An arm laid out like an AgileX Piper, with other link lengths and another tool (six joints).
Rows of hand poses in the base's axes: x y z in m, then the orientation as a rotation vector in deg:
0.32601 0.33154 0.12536 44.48 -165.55 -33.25
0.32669 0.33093 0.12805 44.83 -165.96 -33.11
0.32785 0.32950 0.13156 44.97 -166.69 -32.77
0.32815 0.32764 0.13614 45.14 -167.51 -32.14
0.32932 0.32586 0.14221 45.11 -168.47 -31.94
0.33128 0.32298 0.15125 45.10 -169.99 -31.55
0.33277 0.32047 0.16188 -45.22 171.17 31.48
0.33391 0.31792 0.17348 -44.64 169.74 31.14
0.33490 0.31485 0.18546 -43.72 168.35 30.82
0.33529 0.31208 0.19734 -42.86 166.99 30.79
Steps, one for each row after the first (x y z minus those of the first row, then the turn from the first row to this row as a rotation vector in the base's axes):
0.00068 -0.00061 0.00269 -0.02 -0.49 0.07
0.00184 -0.00204 0.00620 -0.15 -1.20 -0.08
0.00214 -0.00390 0.01078 -0.45 -2.00 -0.22
0.00331 -0.00568 0.01685 -0.48 -2.85 -0.55
0.00527 -0.00856 0.02589 -0.55 -4.22 -1.05
0.00676 -0.01107 0.03652 -0.35 -5.67 -1.44
0.00790 -0.01362 0.04812 0.00 -7.15 -1.86
0.00889 -0.01669 0.06010 0.35 -8.62 -2.51
0.00928 -0.01946 0.07198 0.85 -9.96 -3.12

